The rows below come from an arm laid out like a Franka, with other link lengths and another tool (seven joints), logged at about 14 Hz.
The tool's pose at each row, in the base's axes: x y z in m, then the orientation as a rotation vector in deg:
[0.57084 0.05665 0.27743 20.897 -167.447 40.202]
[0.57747 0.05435 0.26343 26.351 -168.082 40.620]
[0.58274 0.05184 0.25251 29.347 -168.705 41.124]
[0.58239 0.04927 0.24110 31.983 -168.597 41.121]
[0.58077 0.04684 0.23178 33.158 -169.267 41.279]
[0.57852 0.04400 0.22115 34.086 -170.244 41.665]
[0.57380 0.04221 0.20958 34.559 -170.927 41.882]
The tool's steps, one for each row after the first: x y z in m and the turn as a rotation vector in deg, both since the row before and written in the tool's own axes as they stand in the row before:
[-0.00824 0.00235 0.01311 0.539 -2.163 -3.052]
[-0.00603 0.00096 0.01077 0.481 -1.532 -1.526]
[-0.00052 0.00294 0.01131 0.130 -0.729 -1.569]
[0.00098 0.00262 0.00936 0.179 -1.008 -0.439]
[0.00168 0.00312 0.01066 0.325 -1.233 -0.171]
[0.00371 0.00537 0.01080 0.184 -0.799 -0.020]

